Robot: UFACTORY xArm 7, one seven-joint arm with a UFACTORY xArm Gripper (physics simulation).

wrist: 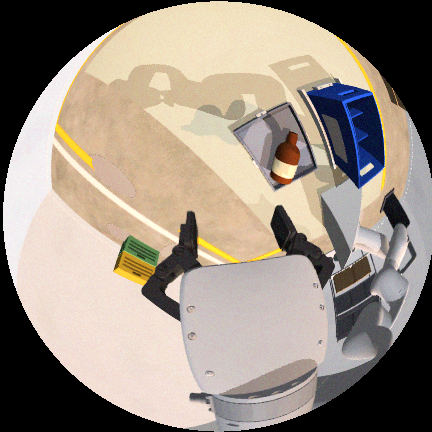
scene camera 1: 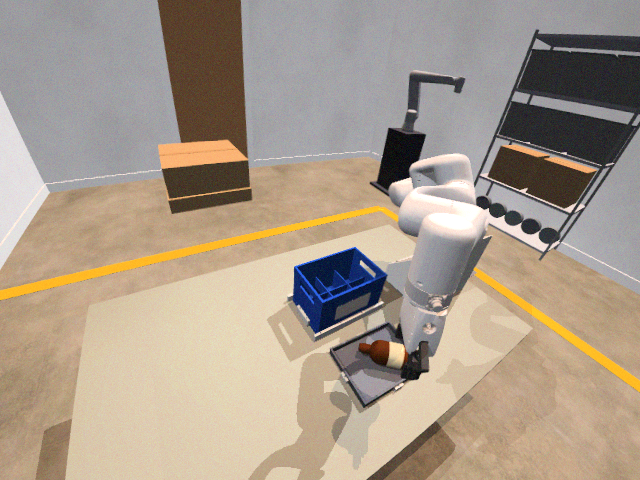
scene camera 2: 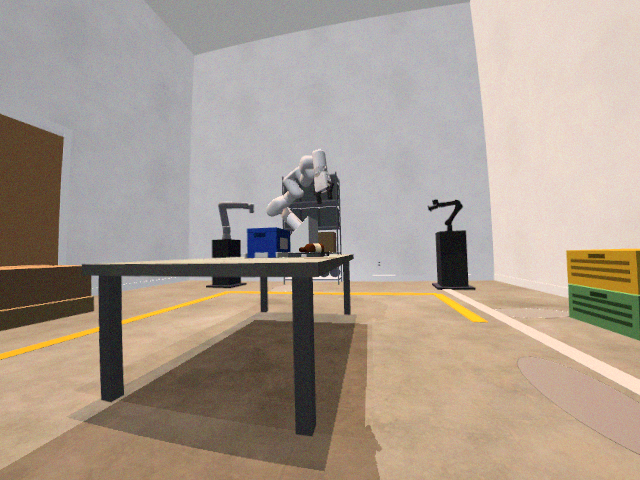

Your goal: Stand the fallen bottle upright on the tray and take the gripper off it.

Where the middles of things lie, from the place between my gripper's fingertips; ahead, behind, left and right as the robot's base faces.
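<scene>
There is the brown bottle (scene camera 1: pixel 390 354), which is 0.12 m to the right of my hand, 0.13 m behind it and 0.27 m below it. The grey tray (scene camera 1: pixel 370 378) is 0.11 m behind my hand and 0.13 m to the right of it, and it sits 0.31 m below.
</scene>
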